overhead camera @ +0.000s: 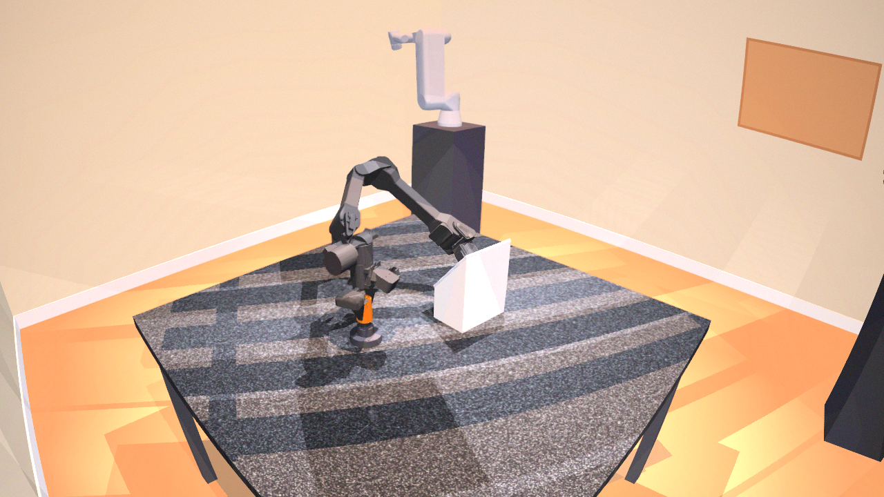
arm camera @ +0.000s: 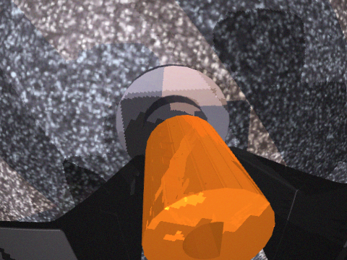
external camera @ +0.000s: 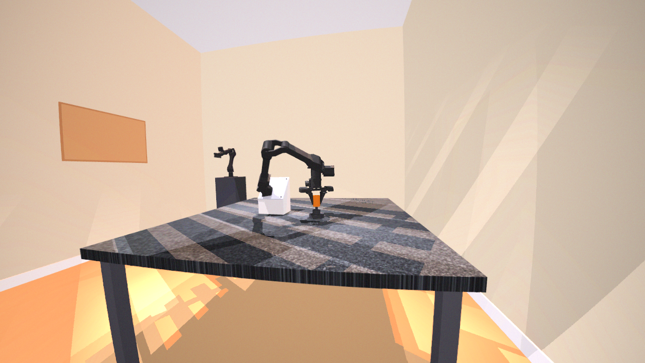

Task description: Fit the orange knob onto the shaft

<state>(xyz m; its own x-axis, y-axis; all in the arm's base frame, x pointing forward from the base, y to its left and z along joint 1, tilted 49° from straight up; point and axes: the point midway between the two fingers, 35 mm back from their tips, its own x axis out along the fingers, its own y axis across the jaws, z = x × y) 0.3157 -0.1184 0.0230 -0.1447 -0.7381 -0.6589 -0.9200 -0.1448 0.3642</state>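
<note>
Now: gripper tip 20 mm below the orange knob. Also, from my gripper tip: round pedestal: 40 mm below.
</note>
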